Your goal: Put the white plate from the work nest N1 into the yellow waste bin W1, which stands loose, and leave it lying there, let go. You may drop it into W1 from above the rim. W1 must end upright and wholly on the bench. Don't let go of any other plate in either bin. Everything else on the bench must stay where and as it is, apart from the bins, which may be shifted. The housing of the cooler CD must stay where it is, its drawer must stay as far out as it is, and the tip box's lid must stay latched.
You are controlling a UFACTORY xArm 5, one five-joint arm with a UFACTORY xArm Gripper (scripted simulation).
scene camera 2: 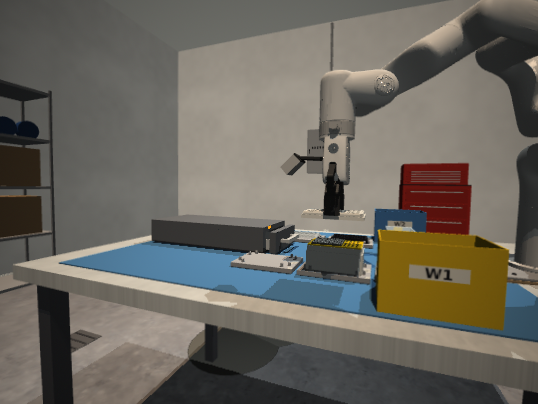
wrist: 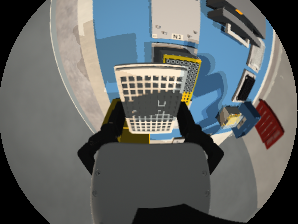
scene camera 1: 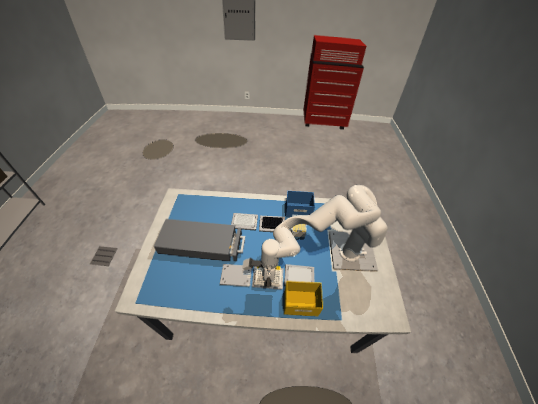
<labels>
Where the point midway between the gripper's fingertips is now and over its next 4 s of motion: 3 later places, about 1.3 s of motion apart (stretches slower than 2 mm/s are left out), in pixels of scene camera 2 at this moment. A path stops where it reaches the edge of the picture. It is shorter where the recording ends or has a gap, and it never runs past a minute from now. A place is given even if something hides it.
My gripper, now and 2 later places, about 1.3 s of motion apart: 334,213; 377,216; 430,221
</labels>
